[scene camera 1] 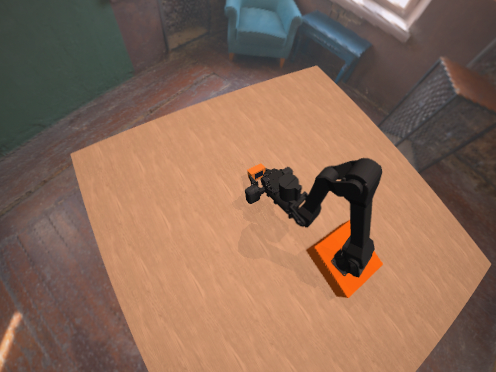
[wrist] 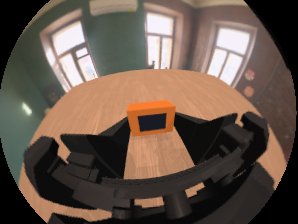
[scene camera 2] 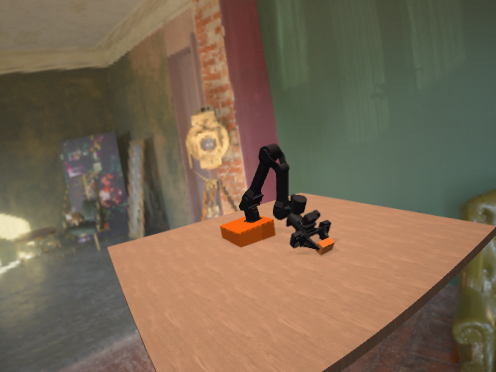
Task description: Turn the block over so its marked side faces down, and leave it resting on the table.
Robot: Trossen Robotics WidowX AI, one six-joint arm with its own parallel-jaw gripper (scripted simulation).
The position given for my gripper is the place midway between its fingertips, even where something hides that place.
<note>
My gripper [scene camera 2: 325, 246] holds an orange block.
My gripper shows as well in scene camera 1 [scene camera 1: 256, 172] and in the wrist view [wrist: 150, 116].
</note>
